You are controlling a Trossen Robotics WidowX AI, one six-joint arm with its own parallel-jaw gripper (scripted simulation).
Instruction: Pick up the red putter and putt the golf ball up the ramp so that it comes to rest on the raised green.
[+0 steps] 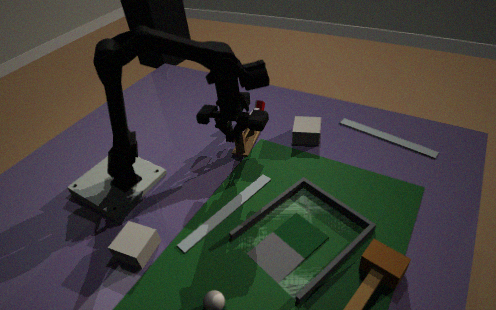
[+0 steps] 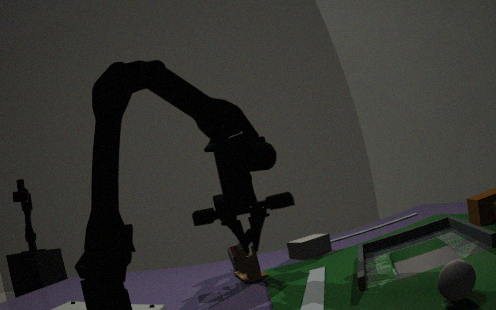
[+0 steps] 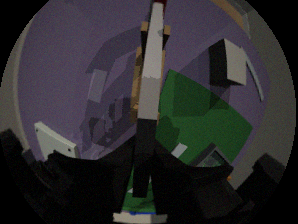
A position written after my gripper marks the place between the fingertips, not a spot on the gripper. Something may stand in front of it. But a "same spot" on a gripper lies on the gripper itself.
Labels:
my gripper: image 1; image 2; image 3 143,138
same spot on my gripper: (image 1: 225,126) = (image 2: 237,220)

